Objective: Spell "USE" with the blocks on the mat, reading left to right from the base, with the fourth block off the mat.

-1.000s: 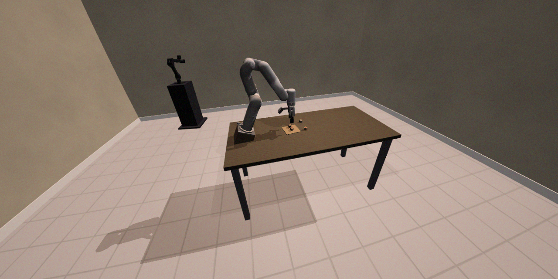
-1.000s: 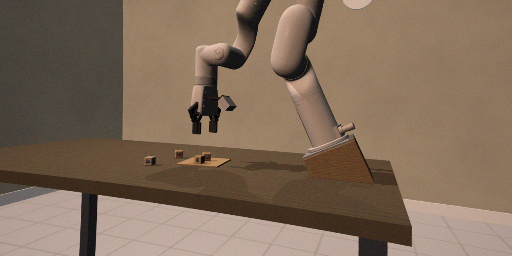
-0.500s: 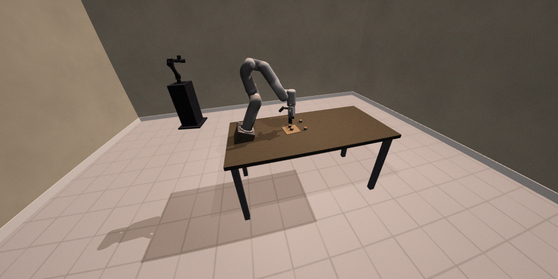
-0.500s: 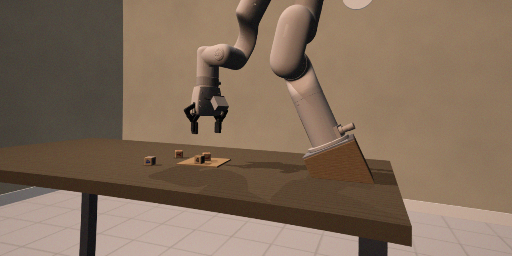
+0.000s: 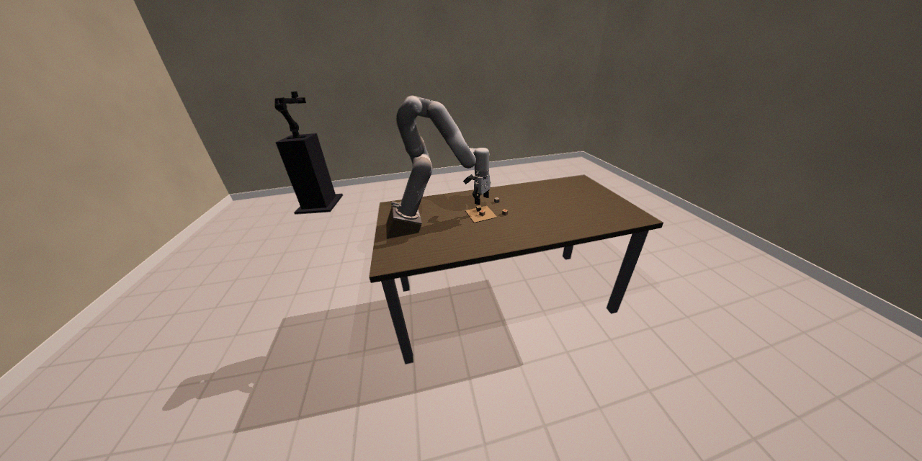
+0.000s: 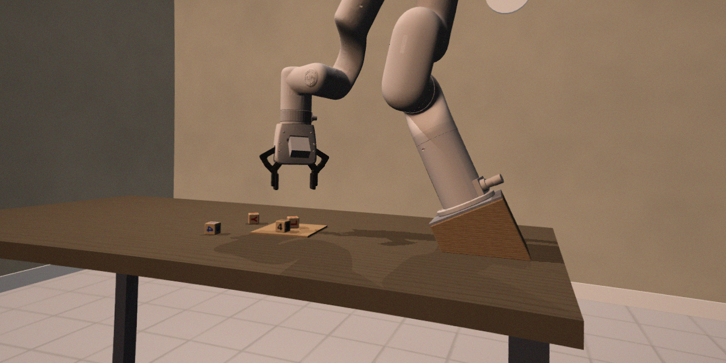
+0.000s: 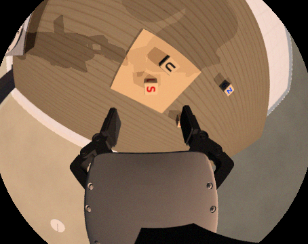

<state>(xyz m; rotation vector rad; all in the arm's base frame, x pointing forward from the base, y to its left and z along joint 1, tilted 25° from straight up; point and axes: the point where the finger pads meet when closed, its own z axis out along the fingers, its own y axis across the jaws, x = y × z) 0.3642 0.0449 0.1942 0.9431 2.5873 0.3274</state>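
Right now the tan mat is 2 cm to the left of my hand and 10 cm below it.
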